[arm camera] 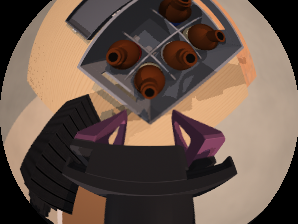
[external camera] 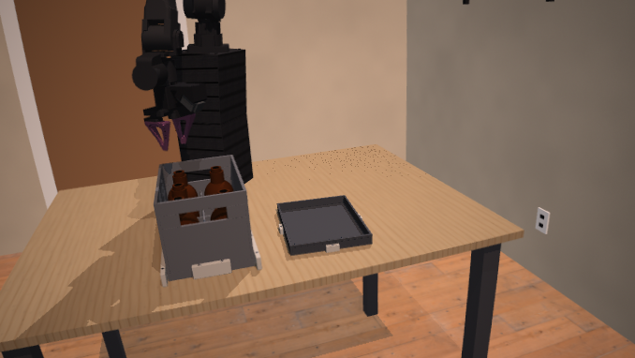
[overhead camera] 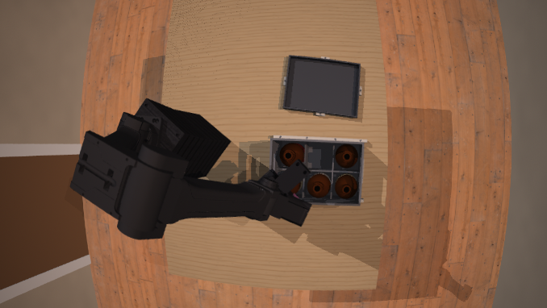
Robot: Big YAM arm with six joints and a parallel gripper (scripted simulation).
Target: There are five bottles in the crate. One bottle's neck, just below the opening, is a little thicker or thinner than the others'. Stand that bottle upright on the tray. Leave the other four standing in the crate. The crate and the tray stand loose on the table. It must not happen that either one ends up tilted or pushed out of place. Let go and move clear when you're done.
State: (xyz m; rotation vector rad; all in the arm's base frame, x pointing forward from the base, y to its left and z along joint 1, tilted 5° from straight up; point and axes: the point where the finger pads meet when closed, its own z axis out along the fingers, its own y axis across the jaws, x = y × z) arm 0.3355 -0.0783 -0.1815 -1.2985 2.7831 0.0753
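The grey crate lies 90 mm ahead of my hand, 50 mm to the left of it and 150 mm below it. Round my hand: dark tray: 60 mm ahead, 330 mm to the left, 220 mm below.
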